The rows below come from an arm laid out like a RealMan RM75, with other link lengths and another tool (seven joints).
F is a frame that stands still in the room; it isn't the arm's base.
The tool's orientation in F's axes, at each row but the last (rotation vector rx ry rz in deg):
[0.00 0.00 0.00]
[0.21 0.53 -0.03]
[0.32 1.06 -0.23]
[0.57 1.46 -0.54]
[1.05 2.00 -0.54]
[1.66 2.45 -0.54]
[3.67 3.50 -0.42]
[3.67 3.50 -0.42]
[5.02 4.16 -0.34]
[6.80 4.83 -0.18]
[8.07 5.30 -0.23]
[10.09 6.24 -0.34]
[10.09 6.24 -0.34]
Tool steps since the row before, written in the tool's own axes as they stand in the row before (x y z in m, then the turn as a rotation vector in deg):
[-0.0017 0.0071 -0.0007 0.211 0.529 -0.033]
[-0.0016 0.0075 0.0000 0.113 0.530 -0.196]
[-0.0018 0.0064 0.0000 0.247 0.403 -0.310]
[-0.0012 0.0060 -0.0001 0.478 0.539 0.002]
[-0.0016 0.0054 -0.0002 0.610 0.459 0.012]
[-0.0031 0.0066 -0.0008 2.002 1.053 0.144]
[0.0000 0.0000 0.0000 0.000 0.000 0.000]
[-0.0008 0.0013 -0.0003 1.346 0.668 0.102]
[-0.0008 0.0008 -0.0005 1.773 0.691 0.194]
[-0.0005 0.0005 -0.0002 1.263 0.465 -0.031]
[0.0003 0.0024 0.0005 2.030 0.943 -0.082]
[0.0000 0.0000 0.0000 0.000 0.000 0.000]
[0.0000 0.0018 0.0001 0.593 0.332 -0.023]
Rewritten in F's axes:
[-0.0017 0.0071 -0.0007 0.211 0.529 -0.033]
[-0.0016 0.0075 0.0000 0.111 0.531 -0.195]
[-0.0018 0.0064 0.0001 0.243 0.404 -0.312]
[-0.0011 0.0060 0.0000 0.483 0.534 -0.005]
[-0.0016 0.0054 0.0000 0.614 0.453 -0.001]
[-0.0031 0.0066 -0.0005 2.017 1.031 0.088]
[0.0000 0.0000 0.0000 0.000 0.000 0.000]
[-0.0008 0.0013 -0.0002 1.356 0.653 0.062]
[-0.0008 0.0008 -0.0004 1.789 0.666 0.124]
[-0.0005 0.0005 -0.0001 1.260 0.468 -0.082]
[0.0004 0.0023 0.0008 2.024 0.950 -0.136]
[0.0000 0.0000 0.0000 0.000 0.000 0.000]
[0.0000 0.0018 0.0004 0.592 0.333 -0.029]

